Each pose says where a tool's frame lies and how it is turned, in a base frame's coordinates. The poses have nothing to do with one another.
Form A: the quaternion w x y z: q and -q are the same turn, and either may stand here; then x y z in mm.
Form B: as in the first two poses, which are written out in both.
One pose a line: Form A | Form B
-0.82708 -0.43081 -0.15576 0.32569 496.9 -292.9 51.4 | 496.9 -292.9 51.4 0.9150 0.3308 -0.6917
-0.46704 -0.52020 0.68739 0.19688 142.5 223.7 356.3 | 142.5 223.7 356.3 1.2765 -1.6867 -0.4831
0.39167 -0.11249 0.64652 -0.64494 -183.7 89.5 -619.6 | -183.7 89.5 -619.6 -0.2857 1.6419 -1.6379
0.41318 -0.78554 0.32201 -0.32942 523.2 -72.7 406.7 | 523.2 -72.7 406.7 -1.9751 0.8097 -0.8283
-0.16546 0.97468 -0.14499 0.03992 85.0 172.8 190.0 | 85.0 172.8 190.0 -2.7763 0.4130 -0.1137
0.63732 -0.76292 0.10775 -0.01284 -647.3 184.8 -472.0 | -647.3 184.8 -472.0 -1.7420 0.2460 -0.0293
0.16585 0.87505 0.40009 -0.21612 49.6 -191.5 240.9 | 49.6 -191.5 240.9 2.4920 1.1394 -0.6155
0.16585 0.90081 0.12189 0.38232 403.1 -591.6 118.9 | 403.1 -591.6 118.9 2.5653 0.3471 1.0888
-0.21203 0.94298 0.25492 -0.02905 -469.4 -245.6 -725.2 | -469.4 -245.6 -725.2 -2.6191 -0.7080 0.0807
